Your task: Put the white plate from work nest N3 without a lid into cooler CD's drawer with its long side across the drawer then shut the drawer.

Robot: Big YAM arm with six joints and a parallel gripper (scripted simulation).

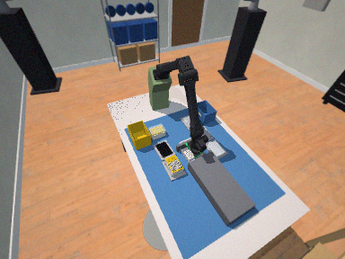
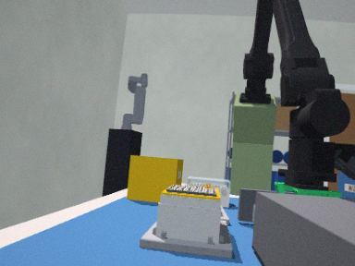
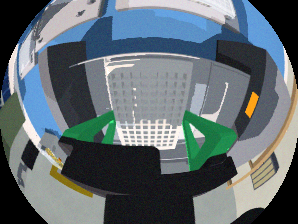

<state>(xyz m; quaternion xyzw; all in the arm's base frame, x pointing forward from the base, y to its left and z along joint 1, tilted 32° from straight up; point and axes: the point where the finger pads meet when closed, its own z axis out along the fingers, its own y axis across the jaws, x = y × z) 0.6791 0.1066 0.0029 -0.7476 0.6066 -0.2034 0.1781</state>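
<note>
My gripper is now right at the white plate. Also, from my hand: grey cooler CD 16 cm ahead, 4 cm to the left, 1 cm above; yellow-topped tip box 7 cm ahead, 18 cm to the right, 3 cm above; drawer 4 cm ahead, 1 cm to the left.
</note>
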